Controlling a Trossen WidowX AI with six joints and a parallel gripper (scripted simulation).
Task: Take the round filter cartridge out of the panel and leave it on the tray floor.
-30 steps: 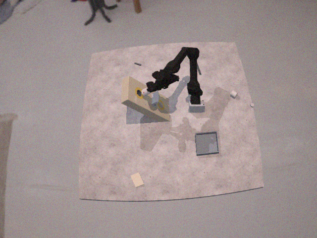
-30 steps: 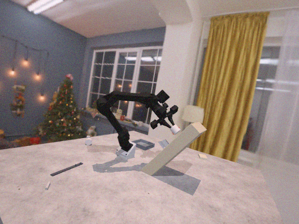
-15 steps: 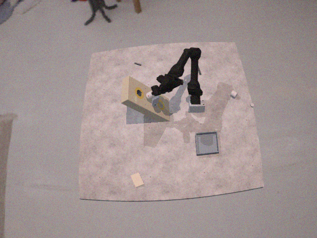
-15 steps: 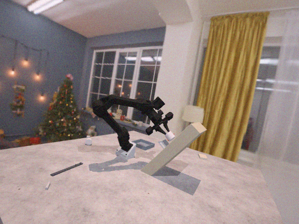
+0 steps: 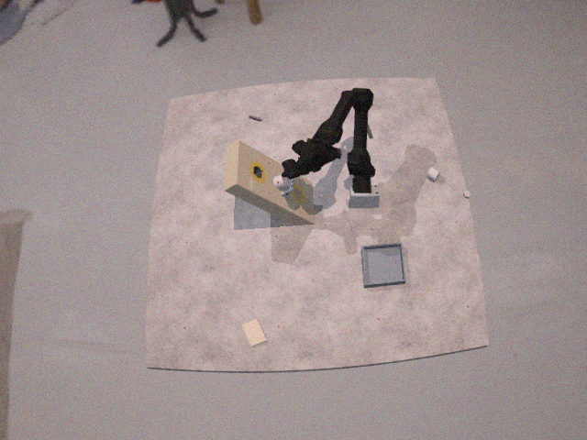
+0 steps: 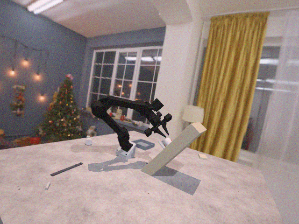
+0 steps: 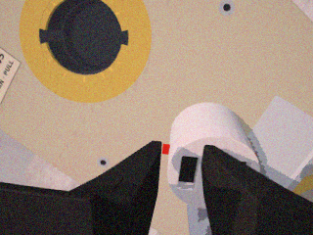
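My gripper tip is now 2 cm above the round filter cartridge and 1 cm short of it. Also, from my gripper tip: service panel (5 cm below, 5 cm ahead); then grey tray (35 cm behind, 25 cm to the left, 20 cm below).
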